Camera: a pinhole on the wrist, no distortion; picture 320 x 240 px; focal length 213.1 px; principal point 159.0 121.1 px. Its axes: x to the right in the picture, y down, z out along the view. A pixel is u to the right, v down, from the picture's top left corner.
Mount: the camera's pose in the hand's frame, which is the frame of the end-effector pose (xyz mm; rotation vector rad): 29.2 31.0 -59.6 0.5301 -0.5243 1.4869
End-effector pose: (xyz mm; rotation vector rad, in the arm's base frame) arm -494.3 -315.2 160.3 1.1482 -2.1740 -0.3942
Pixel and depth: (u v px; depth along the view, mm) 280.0 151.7 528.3
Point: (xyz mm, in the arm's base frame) -794.0 -334.1 -296.2
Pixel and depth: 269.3 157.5 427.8
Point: -711.3 -330.6 -199.1
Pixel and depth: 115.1 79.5 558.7
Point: -493.6 -670.0 -230.0
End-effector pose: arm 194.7 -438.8 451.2 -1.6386 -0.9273 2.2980
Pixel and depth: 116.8 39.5 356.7
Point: -76.2 -230.8 499.4
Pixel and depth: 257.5 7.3 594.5
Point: -482.4 -390.1 364.5
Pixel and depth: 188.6 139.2 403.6
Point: -102.3 -413.2 615.6
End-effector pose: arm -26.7 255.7 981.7 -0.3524 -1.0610 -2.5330
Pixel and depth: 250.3 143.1 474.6
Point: -19.2 645.8 1208.8
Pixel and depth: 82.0 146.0 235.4
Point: -98.0 425.3 915.5
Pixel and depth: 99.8 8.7 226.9
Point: -221.7 381.1 985.9
